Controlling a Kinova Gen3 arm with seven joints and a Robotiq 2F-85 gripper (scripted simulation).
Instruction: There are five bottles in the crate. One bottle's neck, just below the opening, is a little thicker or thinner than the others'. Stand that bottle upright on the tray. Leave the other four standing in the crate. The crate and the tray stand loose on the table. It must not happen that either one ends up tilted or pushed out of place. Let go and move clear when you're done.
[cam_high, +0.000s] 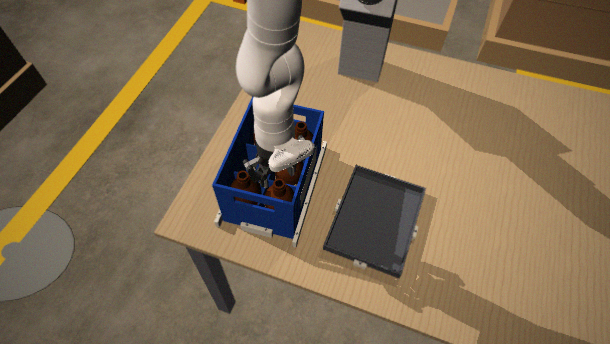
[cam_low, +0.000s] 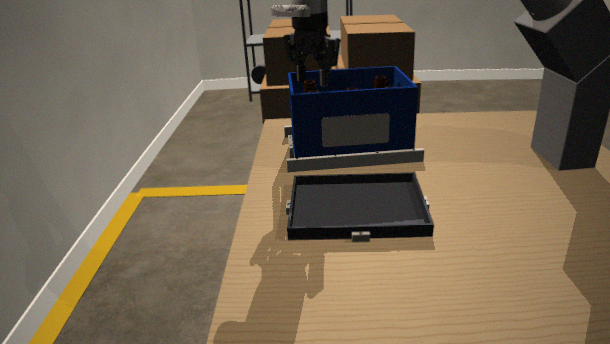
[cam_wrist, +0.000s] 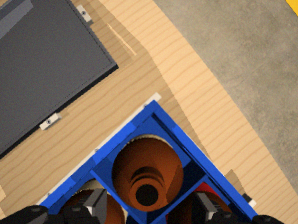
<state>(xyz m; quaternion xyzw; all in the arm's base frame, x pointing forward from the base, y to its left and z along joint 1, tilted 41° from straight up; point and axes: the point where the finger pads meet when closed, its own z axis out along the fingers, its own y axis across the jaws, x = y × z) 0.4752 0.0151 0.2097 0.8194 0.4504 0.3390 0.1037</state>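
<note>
Right now the blue crate is 70 mm behind my hand, 60 mm to the right of it and 110 mm below it. The rest, counted from my hand: dark grey tray (120 mm behind, 210 mm to the left, 180 mm below).
</note>
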